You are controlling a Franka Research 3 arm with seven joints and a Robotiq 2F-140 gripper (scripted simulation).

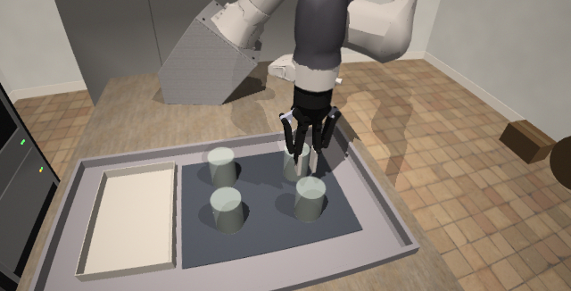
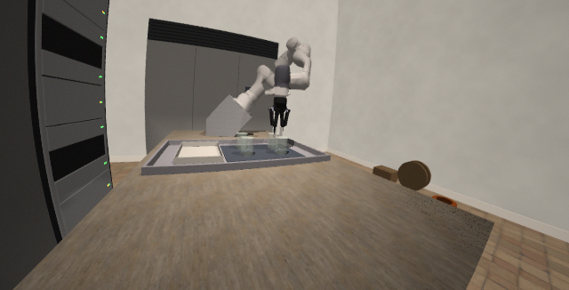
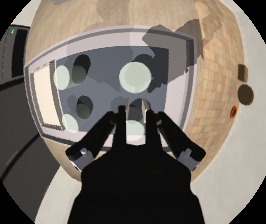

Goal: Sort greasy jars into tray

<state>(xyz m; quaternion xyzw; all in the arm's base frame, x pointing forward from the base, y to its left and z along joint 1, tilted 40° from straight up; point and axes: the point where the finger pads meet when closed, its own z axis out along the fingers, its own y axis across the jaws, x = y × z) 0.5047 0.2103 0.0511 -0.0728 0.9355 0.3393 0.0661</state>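
The dark drying mat is 11 cm below my hand, 10 cm to the right of it and 2 cm ahead of it. Round my hand: rimmed steel table top: 21 cm to the right, 11 cm below, 5 cm ahead; then cream tray: 42 cm to the right, 10 cm below, 7 cm ahead.
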